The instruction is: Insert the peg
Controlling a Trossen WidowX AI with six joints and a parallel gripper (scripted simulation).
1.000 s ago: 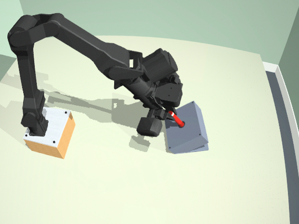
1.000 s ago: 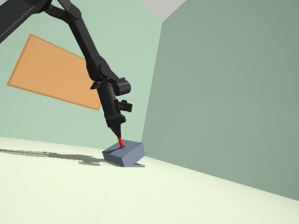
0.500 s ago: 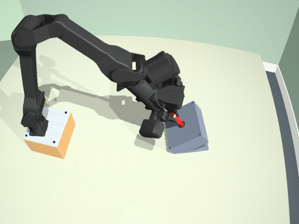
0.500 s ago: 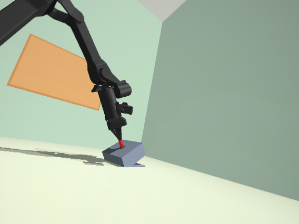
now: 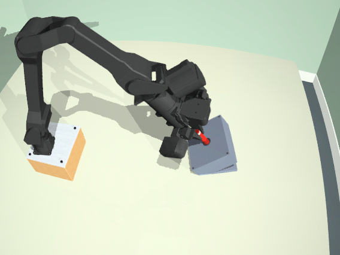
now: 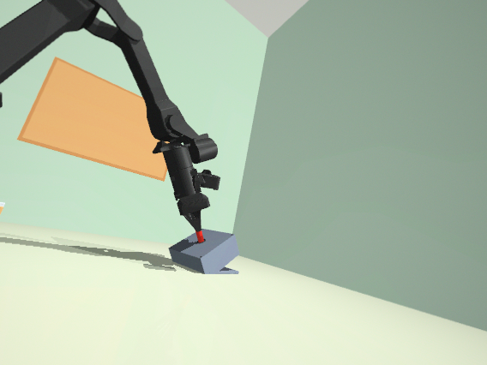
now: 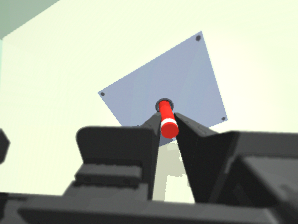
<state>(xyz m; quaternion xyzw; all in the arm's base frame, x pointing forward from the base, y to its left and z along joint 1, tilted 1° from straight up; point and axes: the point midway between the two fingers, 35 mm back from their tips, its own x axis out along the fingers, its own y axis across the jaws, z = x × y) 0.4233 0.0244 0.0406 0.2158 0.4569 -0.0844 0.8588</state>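
The red round peg is right at my gripper tip. From my gripper tip the other things lie so: sloped panel (30 mm ahead, 50 mm below).
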